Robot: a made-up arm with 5 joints.
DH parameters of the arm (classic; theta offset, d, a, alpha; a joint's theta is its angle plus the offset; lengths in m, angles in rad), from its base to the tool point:
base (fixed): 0 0.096 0 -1.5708
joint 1: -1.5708 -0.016 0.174 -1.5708
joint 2: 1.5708 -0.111 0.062 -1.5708
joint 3: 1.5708 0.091 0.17 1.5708
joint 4: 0 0.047 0.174 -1.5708
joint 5: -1.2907 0 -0.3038 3.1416
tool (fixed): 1.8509 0.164 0 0
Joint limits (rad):
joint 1: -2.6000..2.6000
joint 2: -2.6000..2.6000
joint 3: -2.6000..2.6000
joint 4: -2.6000..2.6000
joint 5: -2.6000..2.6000
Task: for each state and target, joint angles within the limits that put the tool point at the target. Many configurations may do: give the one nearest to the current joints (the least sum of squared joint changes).
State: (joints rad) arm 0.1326 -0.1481 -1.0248 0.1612 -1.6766
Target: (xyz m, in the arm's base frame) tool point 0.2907 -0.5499 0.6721
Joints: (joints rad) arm 0.6494 -0.5478 -1.4678 -0.0898 -1.8915
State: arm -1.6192 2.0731 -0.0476 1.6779 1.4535
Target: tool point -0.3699 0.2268 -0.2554
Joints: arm -1.0527 2.5881 0.1267 2.1267 1.8376
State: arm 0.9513 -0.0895 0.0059 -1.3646 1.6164
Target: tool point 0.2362 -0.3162 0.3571
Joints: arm 1.1152 -0.6137 0.0389 -1.1277 2.1251
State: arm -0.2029 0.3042 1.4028 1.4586 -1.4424
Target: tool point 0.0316 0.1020 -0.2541
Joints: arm -0.0335 0.0194 1.4467 1.9965 -1.1416
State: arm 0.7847 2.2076 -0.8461 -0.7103 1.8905
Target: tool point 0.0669 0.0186 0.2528
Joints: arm 1.0035 2.1421 -0.9120 -0.5177 1.1430
